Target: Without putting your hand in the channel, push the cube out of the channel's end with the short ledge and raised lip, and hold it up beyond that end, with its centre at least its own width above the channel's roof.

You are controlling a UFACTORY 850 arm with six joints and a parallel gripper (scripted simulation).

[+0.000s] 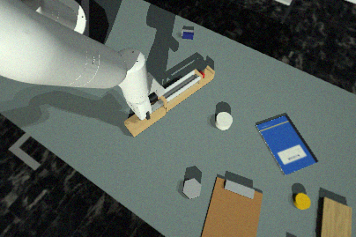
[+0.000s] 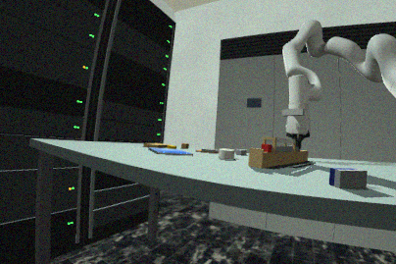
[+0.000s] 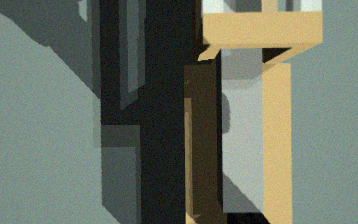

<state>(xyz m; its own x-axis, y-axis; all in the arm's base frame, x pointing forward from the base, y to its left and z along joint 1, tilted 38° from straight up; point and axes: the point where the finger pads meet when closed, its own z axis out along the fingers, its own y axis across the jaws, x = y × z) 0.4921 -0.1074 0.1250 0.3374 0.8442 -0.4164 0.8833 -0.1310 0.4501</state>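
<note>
The red cube lies 11 cm ahead of my hand, 29 cm to the left of it and 1 cm below it. From my hand the other things lie so: blue-and-grey block (7 cm behind, 52 cm to the left, 5 cm below); then yellow disc (64 cm ahead, 2 cm to the left, 6 cm below); then grey hexagonal block (29 cm ahead, 13 cm to the right, 5 cm below).
</note>
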